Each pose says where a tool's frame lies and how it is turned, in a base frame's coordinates. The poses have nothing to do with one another.
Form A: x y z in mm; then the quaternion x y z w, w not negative.
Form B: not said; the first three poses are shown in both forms.
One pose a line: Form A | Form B
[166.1, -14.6, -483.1, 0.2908, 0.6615, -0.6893, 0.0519] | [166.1, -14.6, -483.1, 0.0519, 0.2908, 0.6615, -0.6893]
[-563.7, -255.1, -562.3, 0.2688, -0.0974, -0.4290, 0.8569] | [-563.7, -255.1, -562.3, 0.8569, 0.2688, -0.0974, -0.4290]
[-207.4, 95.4, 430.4, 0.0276, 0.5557, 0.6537, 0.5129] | [-207.4, 95.4, 430.4, 0.5129, 0.0276, 0.5557, 0.6537]
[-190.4, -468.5, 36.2, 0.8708, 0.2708, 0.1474, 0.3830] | [-190.4, -468.5, 36.2, 0.3830, 0.8708, 0.2708, 0.1474]
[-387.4, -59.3, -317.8, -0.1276, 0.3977, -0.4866, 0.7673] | [-387.4, -59.3, -317.8, 0.7673, -0.1276, 0.3977, -0.4866]
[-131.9, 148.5, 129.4, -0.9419, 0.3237, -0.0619, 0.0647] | [-131.9, 148.5, 129.4, 0.0647, -0.9419, 0.3237, -0.0619]
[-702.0, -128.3, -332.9, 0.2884, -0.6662, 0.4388, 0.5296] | [-702.0, -128.3, -332.9, 0.5296, 0.2884, -0.6662, 0.4388]
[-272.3, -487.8, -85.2, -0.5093, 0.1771, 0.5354, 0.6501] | [-272.3, -487.8, -85.2, 0.6501, -0.5093, 0.1771, 0.5354]
